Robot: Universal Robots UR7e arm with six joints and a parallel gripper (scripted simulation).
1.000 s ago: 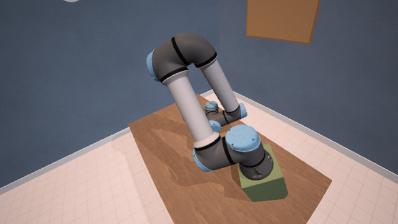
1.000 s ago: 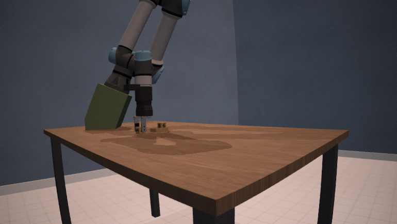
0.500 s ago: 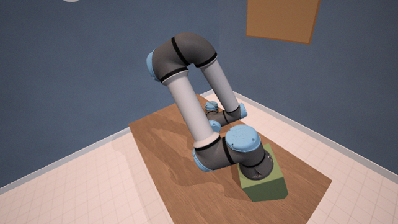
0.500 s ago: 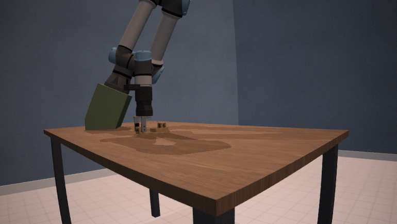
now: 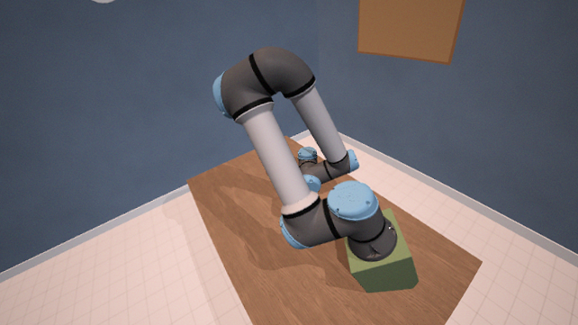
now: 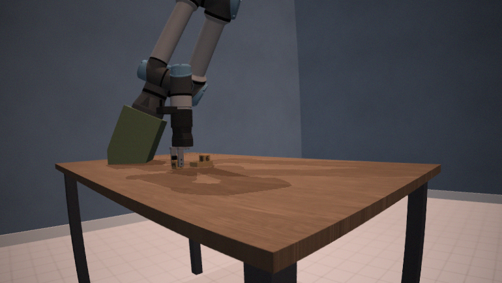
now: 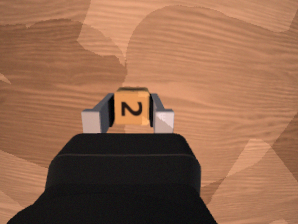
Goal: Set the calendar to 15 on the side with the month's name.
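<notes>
Now: the wooden cube 1 cm below my hand. From my hand the other things lie so: wooden tray 1 cm behind, 11 cm to the left, 2 cm below.
</notes>
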